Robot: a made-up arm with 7 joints.
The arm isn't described. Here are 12 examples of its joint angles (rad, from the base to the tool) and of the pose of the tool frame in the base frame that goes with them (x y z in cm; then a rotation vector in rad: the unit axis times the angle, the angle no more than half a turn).
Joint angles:
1: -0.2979 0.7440 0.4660 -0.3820 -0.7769 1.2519 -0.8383
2: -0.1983 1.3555 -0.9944 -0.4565 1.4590 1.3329 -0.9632
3: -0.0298 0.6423 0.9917 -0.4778 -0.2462 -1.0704 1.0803
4: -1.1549 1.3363 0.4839 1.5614 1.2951 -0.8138 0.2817
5: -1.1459 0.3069 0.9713 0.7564 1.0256 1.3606 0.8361
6: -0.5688 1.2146 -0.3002 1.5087 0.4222 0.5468 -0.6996
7: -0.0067 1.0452 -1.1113 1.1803 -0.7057 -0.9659 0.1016
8: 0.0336 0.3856 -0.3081 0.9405 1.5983 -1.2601 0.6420
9: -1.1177 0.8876 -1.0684 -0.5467 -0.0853 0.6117 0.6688
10: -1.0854 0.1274 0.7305 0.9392 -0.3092 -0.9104 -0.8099
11: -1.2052 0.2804 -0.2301 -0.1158 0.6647 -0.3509 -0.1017
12: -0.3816 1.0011 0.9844 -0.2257 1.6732 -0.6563 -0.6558
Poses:
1: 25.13 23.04 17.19 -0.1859 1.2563 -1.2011
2: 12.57 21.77 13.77 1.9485 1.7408 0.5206
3: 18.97 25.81 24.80 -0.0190 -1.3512 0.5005
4: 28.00 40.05 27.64 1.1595 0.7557 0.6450
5: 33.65 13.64 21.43 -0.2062 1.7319 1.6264
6: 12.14 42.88 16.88 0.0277 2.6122 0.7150
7: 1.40 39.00 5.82 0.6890 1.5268 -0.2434
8: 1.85 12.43 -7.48 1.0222 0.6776 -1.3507
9: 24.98 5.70 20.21 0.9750 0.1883 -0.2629
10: 38.52 11.37 17.02 -0.0313 -0.2373 -0.5449
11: 30.20 -2.96 34.50 1.1092 -0.6292 -0.2750
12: 25.89 28.42 34.50 2.0729 1.3102 1.1549
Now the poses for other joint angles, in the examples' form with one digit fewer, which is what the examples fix.
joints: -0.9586 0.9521 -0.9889 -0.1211 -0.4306 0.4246 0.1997
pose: 29.4 12.6 15.2 0.911 0.946 -0.527
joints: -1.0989 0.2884 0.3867 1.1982 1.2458 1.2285 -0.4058
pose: 32.0 10.7 14.5 0.226 2.277 0.546
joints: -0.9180 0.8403 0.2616 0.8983 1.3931 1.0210 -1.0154
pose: 30.3 28.9 21.1 0.107 2.178 0.719
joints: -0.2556 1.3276 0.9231 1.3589 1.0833 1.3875 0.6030
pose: 11.8 40.0 19.7 -0.123 -1.636 -2.245
